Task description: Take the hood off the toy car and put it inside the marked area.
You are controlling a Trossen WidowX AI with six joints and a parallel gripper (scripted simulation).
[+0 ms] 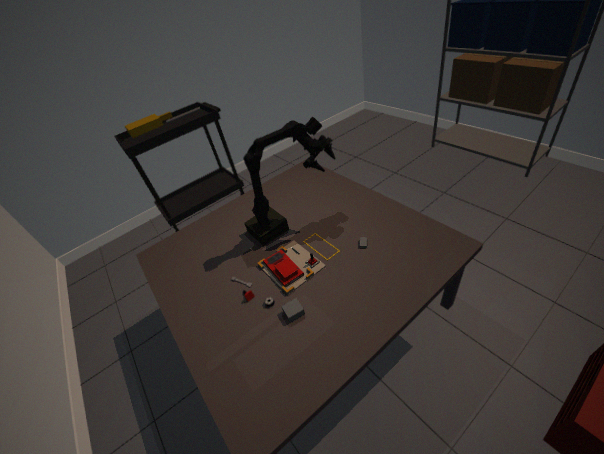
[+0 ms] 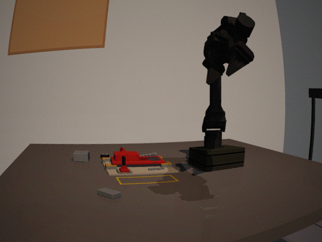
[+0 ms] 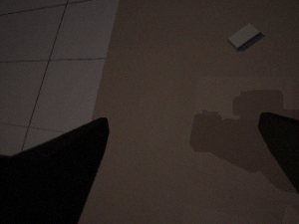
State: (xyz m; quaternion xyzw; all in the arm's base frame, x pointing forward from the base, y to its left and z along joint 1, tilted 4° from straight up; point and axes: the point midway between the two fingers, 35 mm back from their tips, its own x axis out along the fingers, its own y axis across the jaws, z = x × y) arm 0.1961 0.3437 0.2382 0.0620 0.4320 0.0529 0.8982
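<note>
Right now the hood is 90 mm ahead of my gripper tip, 470 mm to the right of it and 270 mm below it. Also, from my gripper tip: dark wheel: 150 mm ahead, 630 mm to the right, 300 mm below; white bone-shaped piece: 50 mm behind, 640 mm to the right, 310 mm below; grey block: 260 mm ahead, 590 mm to the right, 290 mm below.
</note>
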